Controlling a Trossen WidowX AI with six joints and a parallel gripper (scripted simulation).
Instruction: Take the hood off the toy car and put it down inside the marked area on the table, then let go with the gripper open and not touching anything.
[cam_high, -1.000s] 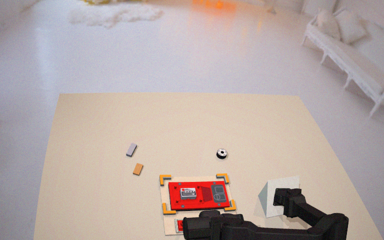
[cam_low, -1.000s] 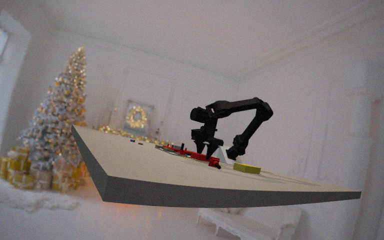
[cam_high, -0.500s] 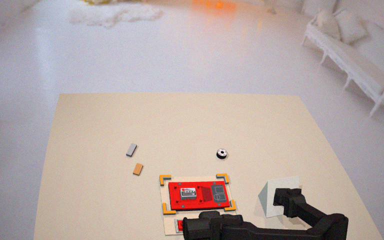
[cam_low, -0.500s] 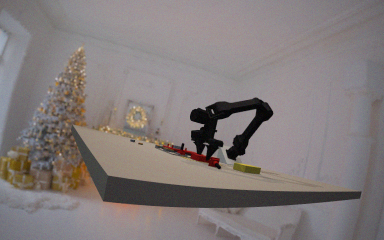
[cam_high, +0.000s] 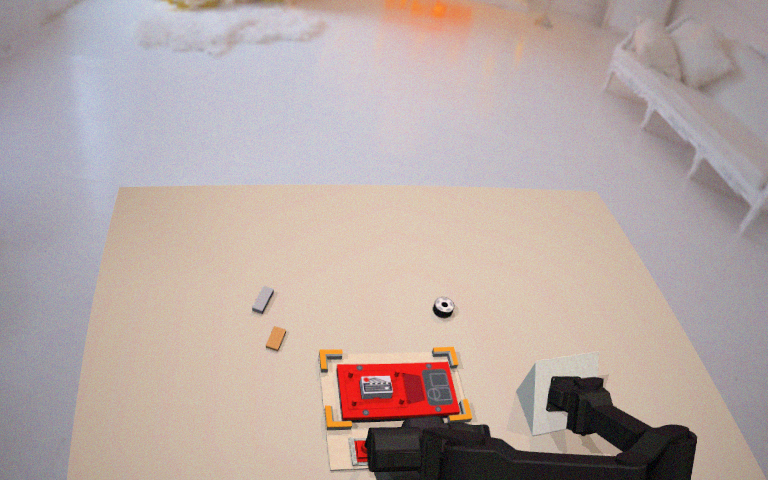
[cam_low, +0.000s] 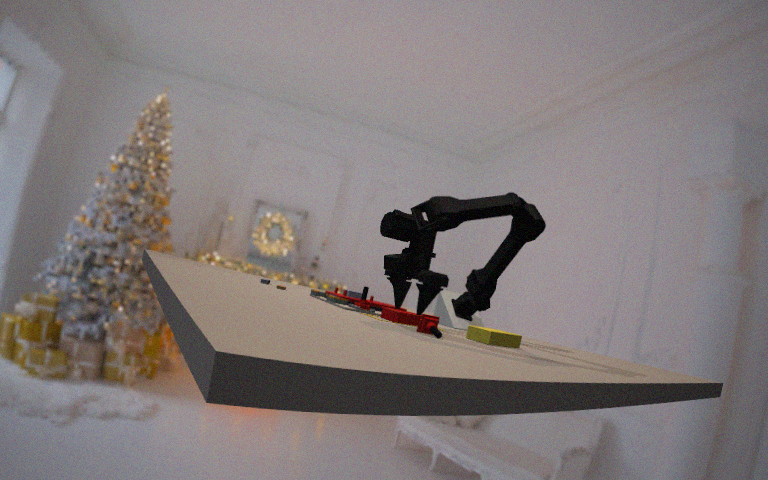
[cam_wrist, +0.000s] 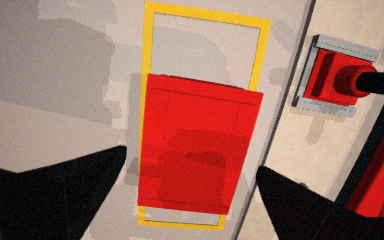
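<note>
My gripper tip is now 10 mm above the red hood. Round my gripper tip: yellow-green slab (140 mm behind, 150 mm to the left, 10 mm below); orange block (220 mm ahead, 310 mm to the right, 20 mm below); pale fixture plate (20 mm ahead, 190 mm to the right, 20 mm below).
</note>
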